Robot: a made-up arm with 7 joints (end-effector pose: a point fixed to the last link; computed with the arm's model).
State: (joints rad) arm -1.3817 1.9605 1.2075 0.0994 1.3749 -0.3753 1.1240
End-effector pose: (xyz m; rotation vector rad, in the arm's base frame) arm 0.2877 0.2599 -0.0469 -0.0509 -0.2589 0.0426
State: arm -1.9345 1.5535 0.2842 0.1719 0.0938 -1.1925 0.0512
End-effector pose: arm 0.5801 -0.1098 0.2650 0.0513 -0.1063 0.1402
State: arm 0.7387 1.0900 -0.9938 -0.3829 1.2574 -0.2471 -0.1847
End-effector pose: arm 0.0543 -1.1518 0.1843 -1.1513 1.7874 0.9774
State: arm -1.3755 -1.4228 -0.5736 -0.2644 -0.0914 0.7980 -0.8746
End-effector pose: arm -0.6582 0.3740 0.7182 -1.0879 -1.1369 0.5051
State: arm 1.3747 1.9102 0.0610 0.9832 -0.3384 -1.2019 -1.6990
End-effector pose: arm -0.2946 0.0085 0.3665 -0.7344 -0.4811 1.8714
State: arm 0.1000 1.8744 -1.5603 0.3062 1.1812 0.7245 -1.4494
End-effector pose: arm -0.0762 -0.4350 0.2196 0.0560 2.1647 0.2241
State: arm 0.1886 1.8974 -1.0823 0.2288 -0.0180 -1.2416 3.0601
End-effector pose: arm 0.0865 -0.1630 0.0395 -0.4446 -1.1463 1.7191
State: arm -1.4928 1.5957 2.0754 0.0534 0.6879 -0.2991 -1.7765
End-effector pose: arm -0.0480 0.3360 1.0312 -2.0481 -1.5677 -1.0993
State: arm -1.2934 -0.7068 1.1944 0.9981 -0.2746 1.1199 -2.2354
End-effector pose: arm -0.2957 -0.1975 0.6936 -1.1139 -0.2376 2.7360
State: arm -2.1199 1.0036 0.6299 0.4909 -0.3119 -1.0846 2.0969
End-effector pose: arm 0.0389 -0.3735 1.2534 -0.1749 -2.3787 -0.6303
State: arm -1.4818 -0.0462 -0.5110 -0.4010 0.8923 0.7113 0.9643
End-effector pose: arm -0.3720 0.0441 1.5299 -1.5660 -1.9324 0.5501
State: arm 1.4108 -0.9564 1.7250 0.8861 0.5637 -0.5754 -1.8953
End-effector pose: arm 0.6017 -0.0568 -0.1511 1.9631 1.2732 -1.4969
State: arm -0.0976 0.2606 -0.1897 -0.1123 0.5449 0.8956 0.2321
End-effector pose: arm 0.8137 -0.2523 0.8396 0.1203 -0.2842 0.3491
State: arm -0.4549 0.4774 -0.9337 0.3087 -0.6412 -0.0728 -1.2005
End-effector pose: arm 0.3334 0.0177 1.0517 0.5239 0.8734 0.1733
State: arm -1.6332 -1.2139 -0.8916 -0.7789 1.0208 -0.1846 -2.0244
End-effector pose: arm -0.9766 -0.3299 0.5927 0.8536 -1.3844 -1.4953
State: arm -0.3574 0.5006 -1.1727 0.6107 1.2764 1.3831 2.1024
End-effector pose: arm 0.2277 0.2281 1.4182 -0.5941 -2.5523 1.7075
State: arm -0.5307 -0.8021 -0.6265 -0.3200 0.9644 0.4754 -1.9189
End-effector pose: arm -0.1048 -0.0829 1.2319 -0.4244 0.2658 -0.9093
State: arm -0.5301 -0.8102 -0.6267 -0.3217 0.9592 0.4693 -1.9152
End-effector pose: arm -0.1054 -0.0812 1.2334 -0.4271 0.2557 -0.9103
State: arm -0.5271 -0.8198 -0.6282 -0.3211 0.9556 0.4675 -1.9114
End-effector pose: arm -0.1052 -0.0784 1.2352 -0.4335 0.2467 -0.9094
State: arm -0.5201 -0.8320 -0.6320 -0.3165 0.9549 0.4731 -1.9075
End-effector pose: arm -0.1039 -0.0736 1.2376 -0.4461 0.2394 -0.9051
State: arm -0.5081 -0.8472 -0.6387 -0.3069 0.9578 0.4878 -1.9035
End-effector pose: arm -0.1009 -0.0663 1.2406 -0.4666 0.2345 -0.8967
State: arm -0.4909 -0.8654 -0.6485 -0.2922 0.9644 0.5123 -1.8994
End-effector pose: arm -0.0963 -0.0566 1.2439 -0.4954 0.2327 -0.8840
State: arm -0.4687 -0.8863 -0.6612 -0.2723 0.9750 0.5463 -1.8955
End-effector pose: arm -0.0901 -0.0447 1.2474 -0.5324 0.2344 -0.8670
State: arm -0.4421 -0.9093 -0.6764 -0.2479 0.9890 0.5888 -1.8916
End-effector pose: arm -0.0824 -0.0311 1.2506 -0.5768 0.2399 -0.8462
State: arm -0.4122 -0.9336 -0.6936 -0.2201 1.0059 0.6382 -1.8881
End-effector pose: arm -0.0739 -0.0164 1.2532 -0.6267 0.2496 -0.8225
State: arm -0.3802 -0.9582 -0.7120 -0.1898 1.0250 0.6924 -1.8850
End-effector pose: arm -0.0647 -0.0014 1.2550 -0.6804 0.2631 -0.7968
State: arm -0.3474 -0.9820 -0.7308 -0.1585 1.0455 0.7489 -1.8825
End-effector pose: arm -0.0553 0.0130 1.2560 -0.7353 0.2801 -0.7706
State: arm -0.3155 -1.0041 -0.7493 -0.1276 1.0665 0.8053 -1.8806
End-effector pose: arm -0.0465 0.0262 1.2563 -0.7891 0.2994 -0.7452
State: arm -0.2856 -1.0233 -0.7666 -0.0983 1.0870 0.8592 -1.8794
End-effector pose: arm -0.0383 0.0376 1.2559 -0.8392 0.3206 -0.7214
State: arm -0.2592 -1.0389 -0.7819 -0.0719 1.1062 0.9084 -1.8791
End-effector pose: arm -0.0314 0.0470 1.2552 -0.8832 0.3423 -0.7003
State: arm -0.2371 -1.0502 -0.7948 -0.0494 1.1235 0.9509 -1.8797
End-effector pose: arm -0.0257 0.0539 1.2545 -0.9194 0.3633 -0.6832
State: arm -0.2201 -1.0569 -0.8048 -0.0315 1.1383 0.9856 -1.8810
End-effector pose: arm -0.0215 0.0585 1.2538 -0.9467 0.3827 -0.6702
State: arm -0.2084 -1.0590 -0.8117 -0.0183 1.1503 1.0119 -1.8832
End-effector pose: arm -0.0186 0.0610 1.2532 -0.9646 0.3998 -0.6613
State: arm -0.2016 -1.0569 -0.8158 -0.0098 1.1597 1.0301 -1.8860
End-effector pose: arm -0.0170 0.0614 1.2529 -0.9738 0.4143 -0.6565
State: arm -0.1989 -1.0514 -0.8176 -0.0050 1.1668 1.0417 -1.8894
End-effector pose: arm -0.0164 0.0603 1.2527 -0.9759 0.4267 -0.6549
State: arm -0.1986 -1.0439 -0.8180 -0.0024 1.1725 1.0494 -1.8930
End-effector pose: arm -0.0164 0.0583 1.2526 -0.9737 0.4377 -0.6550
